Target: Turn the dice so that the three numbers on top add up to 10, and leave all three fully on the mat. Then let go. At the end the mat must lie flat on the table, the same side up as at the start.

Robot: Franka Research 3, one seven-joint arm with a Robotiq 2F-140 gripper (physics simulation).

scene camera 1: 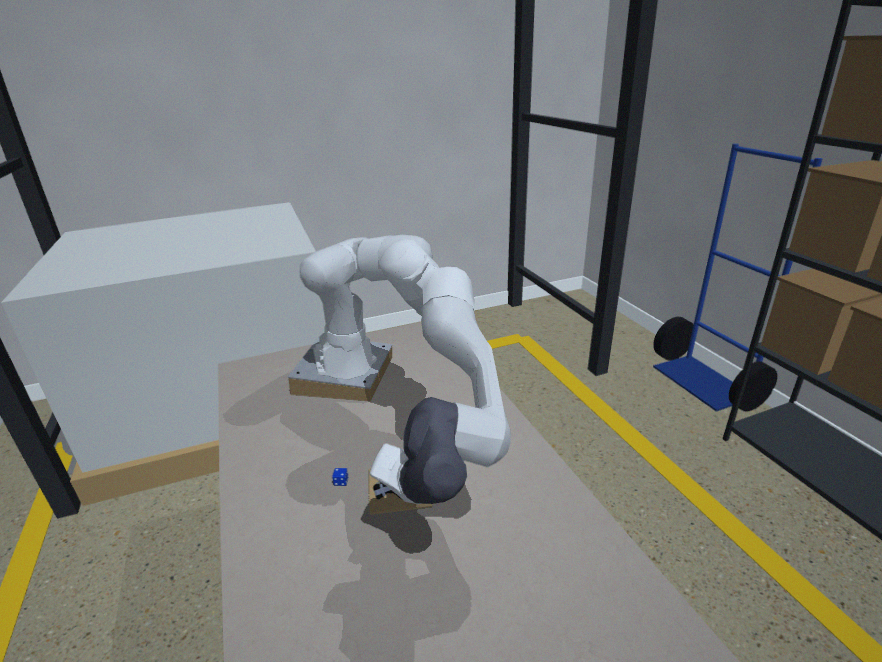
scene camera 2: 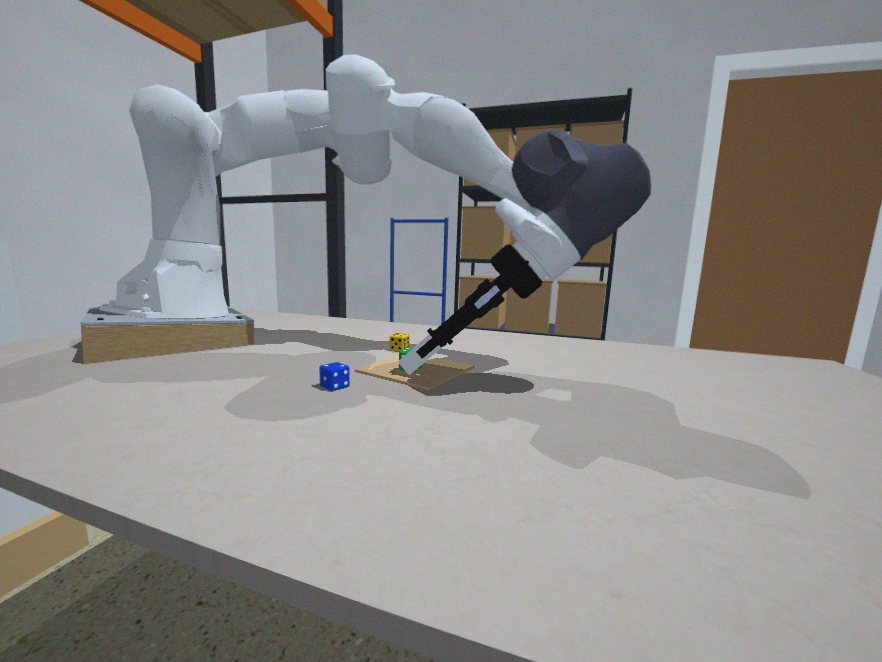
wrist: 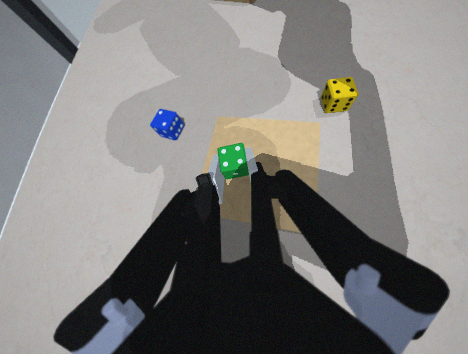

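Observation:
The gripper [scene camera 2: 410,366] [wrist: 233,162] is shut on the green die [scene camera 2: 403,359] [wrist: 232,157], tilted, low over the tan mat [scene camera 1: 388,506] [scene camera 2: 443,374] [wrist: 299,142]. The green die shows four pips toward the wrist camera; whether it touches the mat is unclear. The mat looks flat on the table. The blue die [scene camera 1: 339,476] [scene camera 2: 334,376] [wrist: 167,124] lies on the table beside the mat, with two pips on its upper face. The yellow die [scene camera 2: 398,342] [wrist: 340,95] lies off the mat on the other side, four pips up. The arm hides the fingertips and yellow die in scene camera 1.
The arm's base stands on a wooden block [scene camera 1: 327,388] [scene camera 2: 167,342] at the back of the table [scene camera 1: 284,570] [scene camera 2: 356,484]. A large pale box [scene camera 1: 163,342] stands beside the table. Arm shadows fall across the mat and table.

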